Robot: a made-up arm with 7 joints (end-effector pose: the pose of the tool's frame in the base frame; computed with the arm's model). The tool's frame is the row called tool.
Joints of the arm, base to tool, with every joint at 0 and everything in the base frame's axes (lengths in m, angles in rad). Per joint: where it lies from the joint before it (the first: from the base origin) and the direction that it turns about. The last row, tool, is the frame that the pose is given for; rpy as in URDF.
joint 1: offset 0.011 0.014 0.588 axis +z
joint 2: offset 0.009 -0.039 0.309 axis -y
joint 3: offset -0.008 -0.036 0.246 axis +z
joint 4: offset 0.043 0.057 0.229 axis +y
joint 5: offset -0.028 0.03 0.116 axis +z
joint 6: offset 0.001 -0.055 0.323 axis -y
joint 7: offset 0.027 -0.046 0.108 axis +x
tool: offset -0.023 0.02 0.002 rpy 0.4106 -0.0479 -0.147
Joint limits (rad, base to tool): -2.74..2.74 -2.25..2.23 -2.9..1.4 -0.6..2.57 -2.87..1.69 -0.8..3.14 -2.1..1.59
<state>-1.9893 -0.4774 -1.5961 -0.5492 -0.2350 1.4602 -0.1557</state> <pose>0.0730 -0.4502 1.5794 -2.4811 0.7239 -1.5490</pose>
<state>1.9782 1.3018 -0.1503 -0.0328 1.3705 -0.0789 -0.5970</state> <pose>0.3904 -0.8518 1.2483 0.8307 -1.9622 2.2266</pose>
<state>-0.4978 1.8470 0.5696 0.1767 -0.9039 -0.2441 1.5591</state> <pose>-0.8966 0.4521 0.6530 1.4798 -1.5562 0.8355</pose>
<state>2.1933 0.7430 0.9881 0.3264 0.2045 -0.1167 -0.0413</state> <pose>0.2554 -0.5291 1.6985 0.0473 -0.3976 3.0986</pose>
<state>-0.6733 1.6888 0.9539 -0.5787 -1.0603 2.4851 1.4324</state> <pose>-0.6290 0.2243 0.5655 1.2340 1.1432 -1.8661</pose>
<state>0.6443 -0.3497 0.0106 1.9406 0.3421 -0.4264 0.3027</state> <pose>0.5004 0.3285 0.9366 -0.4775 2.5365 -0.5007</pose>
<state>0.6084 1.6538 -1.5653 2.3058 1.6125 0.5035 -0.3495</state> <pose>0.2234 -0.4165 0.9298 2.6915 -0.1739 1.5338</pose>
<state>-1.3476 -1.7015 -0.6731 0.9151 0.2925 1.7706 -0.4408</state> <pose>-0.0971 -0.8143 0.5654 -0.0039 0.9171 -1.6946</pose>
